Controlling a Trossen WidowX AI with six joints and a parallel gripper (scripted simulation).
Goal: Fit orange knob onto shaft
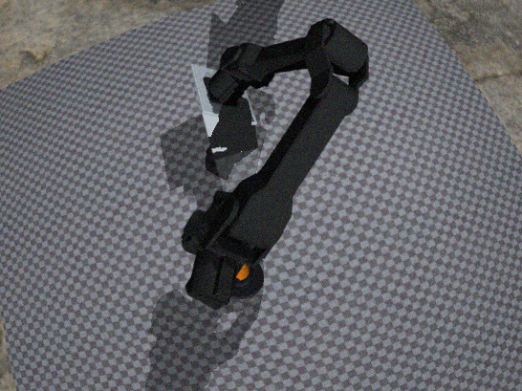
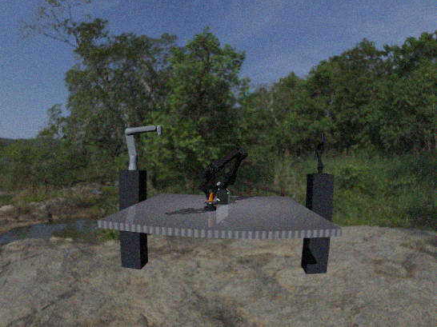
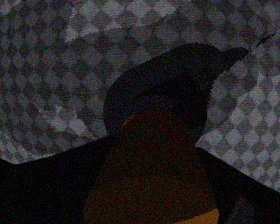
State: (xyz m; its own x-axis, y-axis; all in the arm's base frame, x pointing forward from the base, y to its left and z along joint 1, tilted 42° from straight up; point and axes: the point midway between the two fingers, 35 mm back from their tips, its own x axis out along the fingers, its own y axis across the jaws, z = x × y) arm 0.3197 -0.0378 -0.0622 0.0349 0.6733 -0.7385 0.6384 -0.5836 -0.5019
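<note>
Right now the orange knob is 3 cm above my gripper tip. Also, from my gripper tip: round dark pedestal: 4 cm below.
</note>
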